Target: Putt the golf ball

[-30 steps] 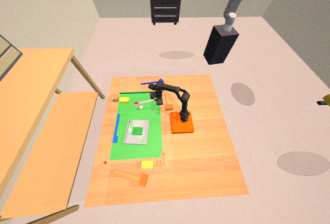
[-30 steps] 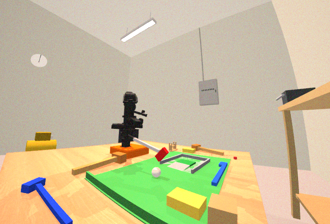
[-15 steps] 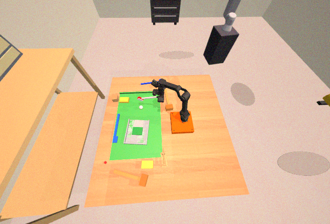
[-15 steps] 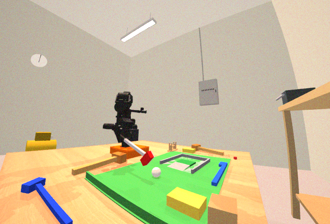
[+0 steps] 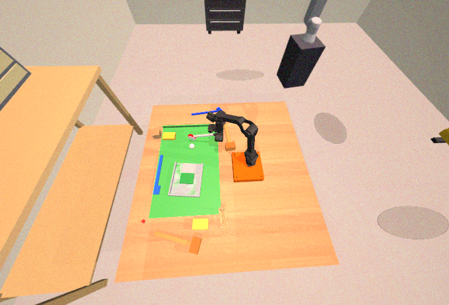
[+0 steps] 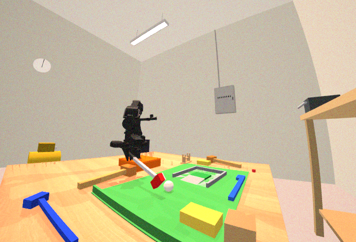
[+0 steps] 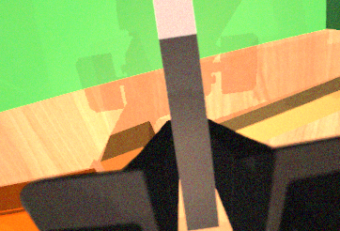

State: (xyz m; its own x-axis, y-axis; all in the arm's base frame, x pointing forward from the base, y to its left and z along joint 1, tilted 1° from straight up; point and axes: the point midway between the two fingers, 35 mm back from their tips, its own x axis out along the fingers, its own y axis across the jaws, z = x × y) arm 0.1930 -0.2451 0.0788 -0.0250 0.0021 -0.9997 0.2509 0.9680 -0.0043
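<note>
The red putter lies 120 mm ahead of my gripper tip and 30 mm to the right of it. From my gripper tip the other things lie so: blue putter (50 mm ahead, 330 mm to the right, 90 mm below); then wooden block (510 mm ahead, 160 mm to the right, 70 mm below); then white golf ball (230 mm ahead, 10 mm to the left, 80 mm below).
</note>
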